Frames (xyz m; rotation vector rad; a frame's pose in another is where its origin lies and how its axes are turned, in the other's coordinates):
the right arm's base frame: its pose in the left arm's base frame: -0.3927 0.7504 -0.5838 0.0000 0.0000 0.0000
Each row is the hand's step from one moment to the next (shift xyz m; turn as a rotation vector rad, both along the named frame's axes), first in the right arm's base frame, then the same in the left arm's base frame.
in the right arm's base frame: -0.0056 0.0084 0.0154 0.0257 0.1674 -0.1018
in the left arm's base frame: -0.0056 0.0084 0.0154 0.0257 0.1674 -0.1018
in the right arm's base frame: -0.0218 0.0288 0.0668 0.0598 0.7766 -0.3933
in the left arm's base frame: -0.0218 0.0288 0.0668 0.0598 0.7766 -0.3933
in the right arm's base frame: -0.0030 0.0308 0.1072 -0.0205 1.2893 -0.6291
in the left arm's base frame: -0.0030 0.0308 0.1072 -0.0205 1.2893 -0.6291
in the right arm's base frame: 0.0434 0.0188 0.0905 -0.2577 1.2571 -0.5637
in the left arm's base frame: 0.0434 0.0188 0.0905 -0.2577 1.2571 -0.5637
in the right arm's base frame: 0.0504 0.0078 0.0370 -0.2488 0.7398 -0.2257
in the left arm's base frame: 0.0504 0.0078 0.0370 -0.2488 0.7398 -0.2257
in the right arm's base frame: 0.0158 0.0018 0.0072 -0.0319 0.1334 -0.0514
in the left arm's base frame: 0.0158 0.0018 0.0072 -0.0319 0.1334 -0.0514
